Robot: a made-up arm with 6 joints.
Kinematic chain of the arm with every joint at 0, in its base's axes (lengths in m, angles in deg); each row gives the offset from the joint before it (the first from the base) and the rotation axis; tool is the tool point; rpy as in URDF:
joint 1: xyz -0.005 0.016 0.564 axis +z
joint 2: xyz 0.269 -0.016 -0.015 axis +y
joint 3: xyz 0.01 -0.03 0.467 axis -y
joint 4: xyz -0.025 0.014 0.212 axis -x
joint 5: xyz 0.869 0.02 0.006 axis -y
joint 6: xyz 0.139 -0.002 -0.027 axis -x
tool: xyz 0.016 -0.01 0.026 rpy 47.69 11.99 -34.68
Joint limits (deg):
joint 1: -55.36..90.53
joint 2: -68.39..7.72
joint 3: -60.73..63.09
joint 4: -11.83..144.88
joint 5: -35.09..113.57
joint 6: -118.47..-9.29
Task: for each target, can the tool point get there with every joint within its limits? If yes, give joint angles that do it. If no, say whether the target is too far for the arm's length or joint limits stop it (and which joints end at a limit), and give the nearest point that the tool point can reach.
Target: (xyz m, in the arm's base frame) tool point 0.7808 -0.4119 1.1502
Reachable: yes | joints -35.97 -36.68 -33.57 108.72 77.23 -59.16
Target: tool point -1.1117 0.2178 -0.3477
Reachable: no: joint limits stop it (at a limit: joint 1, joint 2, joint 3, joint 6) | nearest point -0.1116 0.7897 0.2293 | short by 1.288 m
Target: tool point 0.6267 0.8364 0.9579
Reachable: yes | joints 53.99 -34.35 -45.36 96.68 1.36 -21.42
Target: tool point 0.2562 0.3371 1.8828
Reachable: yes | joints 42.41 -31.57 23.22 83.70 47.86 -96.15
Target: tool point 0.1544 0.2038 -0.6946
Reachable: no: joint limits stop it (at a limit: joint 2, joint 3, joint 5, joint 6) | nearest point 0.4945 0.6045 0.1661 | short by 1.008 m
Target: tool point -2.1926 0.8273 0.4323
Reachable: no: too far | nearest point -0.9680 0.3731 1.1408 | short by 1.486 m
